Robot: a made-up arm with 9 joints. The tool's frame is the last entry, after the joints. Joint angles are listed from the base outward.
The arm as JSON. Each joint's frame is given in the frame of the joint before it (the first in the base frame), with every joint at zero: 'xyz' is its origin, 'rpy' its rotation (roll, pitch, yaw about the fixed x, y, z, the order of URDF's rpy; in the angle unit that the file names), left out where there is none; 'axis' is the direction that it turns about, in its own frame. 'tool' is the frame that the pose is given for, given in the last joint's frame.
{
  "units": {
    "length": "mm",
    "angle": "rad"
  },
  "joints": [
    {
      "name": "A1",
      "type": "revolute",
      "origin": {
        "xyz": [
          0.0,
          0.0,
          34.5
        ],
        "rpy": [
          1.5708,
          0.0,
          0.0
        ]
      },
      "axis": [
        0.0,
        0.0,
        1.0
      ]
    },
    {
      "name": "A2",
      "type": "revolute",
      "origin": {
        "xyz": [
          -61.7,
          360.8,
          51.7
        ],
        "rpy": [
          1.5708,
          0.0,
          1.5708
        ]
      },
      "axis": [
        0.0,
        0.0,
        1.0
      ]
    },
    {
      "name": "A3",
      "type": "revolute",
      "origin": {
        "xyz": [
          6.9,
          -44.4,
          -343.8
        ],
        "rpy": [
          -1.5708,
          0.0,
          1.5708
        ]
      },
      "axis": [
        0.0,
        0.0,
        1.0
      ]
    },
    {
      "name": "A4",
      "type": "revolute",
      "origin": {
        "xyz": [
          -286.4,
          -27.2,
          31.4
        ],
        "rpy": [
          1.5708,
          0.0,
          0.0
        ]
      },
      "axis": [
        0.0,
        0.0,
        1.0
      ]
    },
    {
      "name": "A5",
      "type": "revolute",
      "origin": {
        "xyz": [
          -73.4,
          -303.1,
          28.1
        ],
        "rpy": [
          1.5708,
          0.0,
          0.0
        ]
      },
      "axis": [
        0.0,
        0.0,
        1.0
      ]
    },
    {
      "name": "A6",
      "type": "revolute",
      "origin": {
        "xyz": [
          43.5,
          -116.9,
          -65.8
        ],
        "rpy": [
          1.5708,
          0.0,
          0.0
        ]
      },
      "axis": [
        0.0,
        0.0,
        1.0
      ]
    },
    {
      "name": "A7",
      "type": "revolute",
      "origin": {
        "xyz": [
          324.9,
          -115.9,
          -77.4
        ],
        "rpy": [
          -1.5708,
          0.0,
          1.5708
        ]
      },
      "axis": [
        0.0,
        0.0,
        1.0
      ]
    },
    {
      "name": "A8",
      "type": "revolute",
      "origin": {
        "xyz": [
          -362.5,
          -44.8,
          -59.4
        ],
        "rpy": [
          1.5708,
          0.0,
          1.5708
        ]
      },
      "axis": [
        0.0,
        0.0,
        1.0
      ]
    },
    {
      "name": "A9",
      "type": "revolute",
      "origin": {
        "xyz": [
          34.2,
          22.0,
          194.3
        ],
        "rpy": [
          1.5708,
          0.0,
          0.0
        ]
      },
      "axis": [
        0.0,
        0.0,
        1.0
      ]
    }
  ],
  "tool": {
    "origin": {
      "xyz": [
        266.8,
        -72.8,
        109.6
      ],
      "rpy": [
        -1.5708,
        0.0,
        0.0
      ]
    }
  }
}
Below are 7 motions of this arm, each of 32 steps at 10 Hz.
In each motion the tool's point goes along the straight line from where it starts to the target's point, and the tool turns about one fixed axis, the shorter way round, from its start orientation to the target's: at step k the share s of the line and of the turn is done. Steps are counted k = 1, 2, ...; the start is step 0. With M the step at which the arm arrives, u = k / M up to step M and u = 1 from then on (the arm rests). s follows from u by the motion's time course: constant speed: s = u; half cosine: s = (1 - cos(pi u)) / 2; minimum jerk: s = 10 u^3 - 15 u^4 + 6 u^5.
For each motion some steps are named. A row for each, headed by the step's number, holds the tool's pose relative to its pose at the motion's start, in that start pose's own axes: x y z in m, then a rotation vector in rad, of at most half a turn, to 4 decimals.
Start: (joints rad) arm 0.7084 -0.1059 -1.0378 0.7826 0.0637 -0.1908 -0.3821 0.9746 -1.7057
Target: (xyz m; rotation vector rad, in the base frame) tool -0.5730 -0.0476 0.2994 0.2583 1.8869 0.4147
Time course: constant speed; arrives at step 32
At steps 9, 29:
9: -0.2336 0.0243 0.0788 0.5823 0.1246 0.0960
29: -0.7527 0.0782 0.2540 1.8763 0.4013 0.3092

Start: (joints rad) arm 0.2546 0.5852 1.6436 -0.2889 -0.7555 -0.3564 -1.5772 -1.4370 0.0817
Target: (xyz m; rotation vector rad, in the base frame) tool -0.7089 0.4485 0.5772 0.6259 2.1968 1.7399
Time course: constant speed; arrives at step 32
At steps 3, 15, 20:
3: 0.0161 0.0127 0.0225 0.0613 0.0232 -0.0157
15: 0.0803 0.0637 0.1126 0.3065 0.1161 -0.0784
20: 0.1070 0.0849 0.1501 0.4086 0.1548 -0.1045

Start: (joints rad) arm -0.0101 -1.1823 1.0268 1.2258 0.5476 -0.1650 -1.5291 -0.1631 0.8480
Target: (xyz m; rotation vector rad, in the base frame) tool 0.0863 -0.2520 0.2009 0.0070 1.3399 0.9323
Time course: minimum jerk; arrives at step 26
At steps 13, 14, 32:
13: -0.1916 0.0586 0.1883 -0.3678 -0.8008 0.1377
14: -0.2191 0.0670 0.2153 -0.4206 -0.9159 0.1575
32: -0.3832 0.1171 0.3766 -0.7356 -1.6017 0.2755

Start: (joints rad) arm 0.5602 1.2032 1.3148 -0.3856 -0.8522 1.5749 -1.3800 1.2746 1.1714
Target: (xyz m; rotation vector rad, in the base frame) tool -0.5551 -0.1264 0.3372 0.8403 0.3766 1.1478
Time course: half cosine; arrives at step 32
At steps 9, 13, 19, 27, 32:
9: -0.0197 0.0536 -0.0661 0.1327 0.0584 -0.0365
13: -0.0382 0.1041 -0.1282 0.2577 0.1134 -0.0709
19: -0.0695 0.1892 -0.2331 0.4684 0.2061 -0.1289
27: -0.1013 0.2759 -0.3400 0.6832 0.3006 -0.1880
32: -0.1077 0.2933 -0.3613 0.7261 0.3194 -0.1998

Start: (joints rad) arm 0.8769 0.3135 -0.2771 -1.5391 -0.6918 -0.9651 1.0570 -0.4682 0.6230
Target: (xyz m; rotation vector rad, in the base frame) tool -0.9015 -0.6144 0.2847 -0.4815 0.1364 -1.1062
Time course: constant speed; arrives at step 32
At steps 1, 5, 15, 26, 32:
1: 0.0131 -0.0158 0.0093 -0.0295 0.0299 -0.0025
5: 0.0653 -0.0789 0.0465 -0.1477 0.1493 -0.0127
15: 0.1960 -0.2367 0.1395 -0.4430 0.4478 -0.0382
26: 0.3396 -0.4103 0.2418 -0.7679 0.7761 -0.0661
32: 0.4180 -0.5050 0.2975 -0.9451 0.9553 -0.0814

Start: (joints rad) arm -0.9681 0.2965 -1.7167 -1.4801 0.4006 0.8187 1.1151 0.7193 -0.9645
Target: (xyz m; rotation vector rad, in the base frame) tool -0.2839 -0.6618 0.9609 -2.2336 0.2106 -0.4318
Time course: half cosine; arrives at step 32
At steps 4, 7, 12, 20, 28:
4: -0.0048 0.0263 -0.0065 -0.0006 0.0142 -0.0281
7: -0.0142 0.0783 -0.0194 -0.0017 0.0424 -0.0837
12: -0.0387 0.2131 -0.0527 -0.0047 0.1154 -0.2275
20: -0.0867 0.4772 -0.1180 -0.0106 0.2585 -0.5096
28: -0.1206 0.6640 -0.1642 -0.0147 0.3597 -0.7091

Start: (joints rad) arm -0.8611 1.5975 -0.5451 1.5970 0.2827 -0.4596 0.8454 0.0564 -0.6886
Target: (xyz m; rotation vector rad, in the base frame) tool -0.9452 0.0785 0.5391 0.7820 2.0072 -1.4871
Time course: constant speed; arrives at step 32
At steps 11, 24, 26, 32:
11: -0.2694 0.2991 -0.2352 -0.0369 0.4717 0.7037
24: -0.5877 0.6526 -0.5132 -0.0806 1.0292 1.5352
26: -0.6367 0.7070 -0.5560 -0.0873 1.1150 1.6632
32: -0.7836 0.8701 -0.6843 -0.1074 1.3723 2.0470

